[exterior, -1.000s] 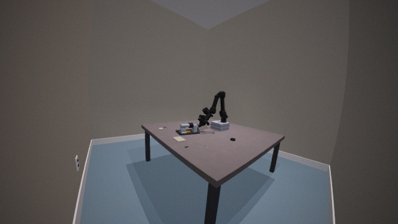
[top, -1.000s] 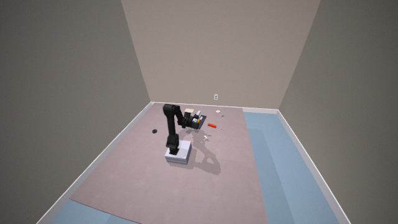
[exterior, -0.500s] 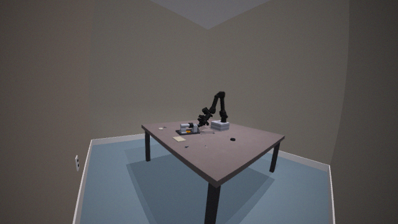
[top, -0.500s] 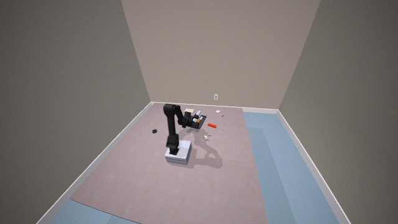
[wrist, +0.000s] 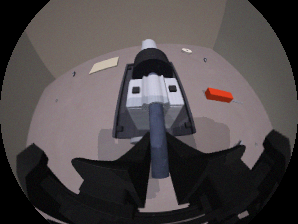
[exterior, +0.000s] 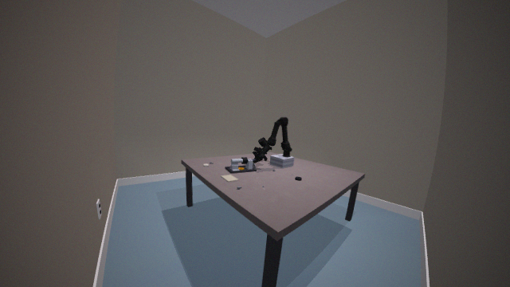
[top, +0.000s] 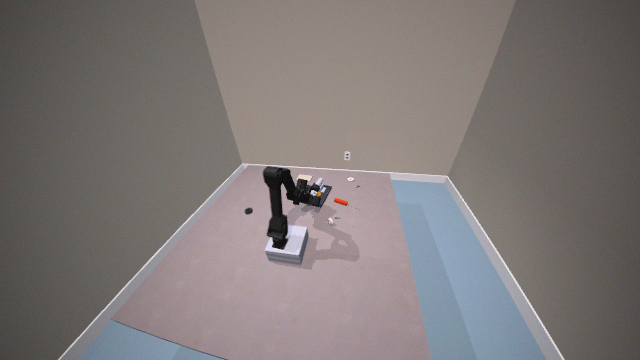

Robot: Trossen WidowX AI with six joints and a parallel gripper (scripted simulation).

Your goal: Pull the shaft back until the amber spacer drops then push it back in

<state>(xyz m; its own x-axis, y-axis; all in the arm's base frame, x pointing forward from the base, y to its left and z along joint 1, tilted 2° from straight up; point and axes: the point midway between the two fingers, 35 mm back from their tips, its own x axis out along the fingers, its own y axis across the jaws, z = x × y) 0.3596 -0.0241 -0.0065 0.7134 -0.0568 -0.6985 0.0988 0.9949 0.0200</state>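
Right now my gripper tip is 50 mm short of the blue-grey shaft and 20 mm below it. Round my gripper tip: tan pad (300 mm ahead, 150 mm to the left, 50 mm below); amber spacer (120 mm ahead, 10 mm to the right, 50 mm below); black spacer (70 mm ahead, 10 mm to the right, 20 mm above).
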